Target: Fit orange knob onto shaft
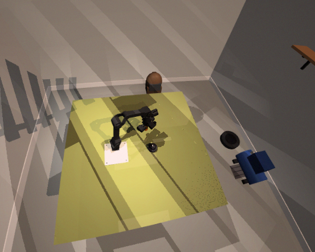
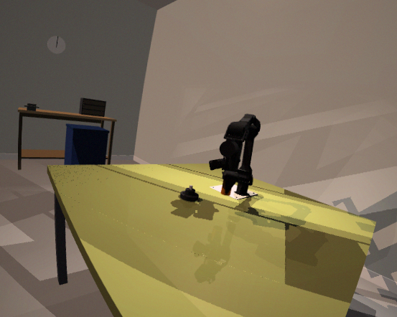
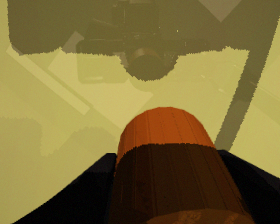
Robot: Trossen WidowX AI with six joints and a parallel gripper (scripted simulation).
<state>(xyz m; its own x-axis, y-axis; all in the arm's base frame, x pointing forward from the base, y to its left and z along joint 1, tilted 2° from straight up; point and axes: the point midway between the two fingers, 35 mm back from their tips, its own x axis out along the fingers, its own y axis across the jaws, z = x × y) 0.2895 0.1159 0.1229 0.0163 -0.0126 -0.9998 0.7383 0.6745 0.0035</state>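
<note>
My gripper tip is 40 mm short of the round black pedestal, 170 mm to the left of it and 60 mm above it. Also, from my gripper tip: orange knob: 30 mm above.
</note>
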